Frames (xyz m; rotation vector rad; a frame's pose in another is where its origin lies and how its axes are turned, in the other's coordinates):
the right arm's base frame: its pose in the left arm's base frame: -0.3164 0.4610 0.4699 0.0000 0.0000 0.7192
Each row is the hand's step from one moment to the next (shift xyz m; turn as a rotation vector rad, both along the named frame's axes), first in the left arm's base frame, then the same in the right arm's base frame.
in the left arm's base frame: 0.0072 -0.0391 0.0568 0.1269 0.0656 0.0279
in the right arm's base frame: -0.0203 -0.0342 0.0568 0.1387 -0.0342 0.0279
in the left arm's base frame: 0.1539 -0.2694 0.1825 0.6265 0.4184 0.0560
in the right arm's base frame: -0.0617 -0.3041 0.1825 0.7470 -0.0980 0.0560
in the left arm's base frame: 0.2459 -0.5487 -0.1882 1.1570 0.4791 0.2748
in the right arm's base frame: -0.1765 -0.5748 -0.1882 1.1861 -0.4018 0.2748
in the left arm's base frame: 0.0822 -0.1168 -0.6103 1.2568 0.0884 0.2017
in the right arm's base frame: -0.0151 -0.1420 -0.6103 1.0038 -0.7615 0.2017
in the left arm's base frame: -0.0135 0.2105 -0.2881 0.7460 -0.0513 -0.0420
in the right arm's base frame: 0.1285 0.1673 -0.2881 0.5274 -0.5300 -0.0420
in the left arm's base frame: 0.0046 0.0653 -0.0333 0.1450 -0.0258 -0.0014
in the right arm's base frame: 0.0465 0.0461 -0.0333 0.0921 -0.1149 -0.0014
